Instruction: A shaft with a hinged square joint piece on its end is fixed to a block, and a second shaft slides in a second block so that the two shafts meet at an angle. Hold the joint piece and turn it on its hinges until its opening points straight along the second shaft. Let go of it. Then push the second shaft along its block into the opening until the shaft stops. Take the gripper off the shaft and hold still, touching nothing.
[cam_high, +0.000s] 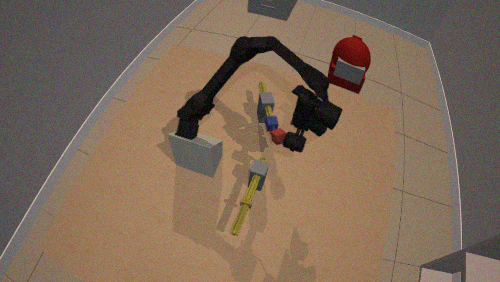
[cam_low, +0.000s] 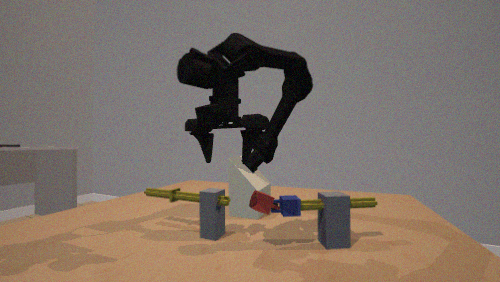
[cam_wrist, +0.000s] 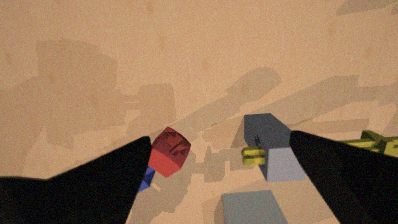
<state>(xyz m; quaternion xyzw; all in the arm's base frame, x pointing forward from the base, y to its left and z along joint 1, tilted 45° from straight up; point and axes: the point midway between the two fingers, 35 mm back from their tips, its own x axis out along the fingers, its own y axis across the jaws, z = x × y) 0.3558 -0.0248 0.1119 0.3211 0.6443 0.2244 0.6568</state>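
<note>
Right now my gripper tip is 60 mm past the red joint piece, 70 mm to the right of it and 100 mm above it.
</note>
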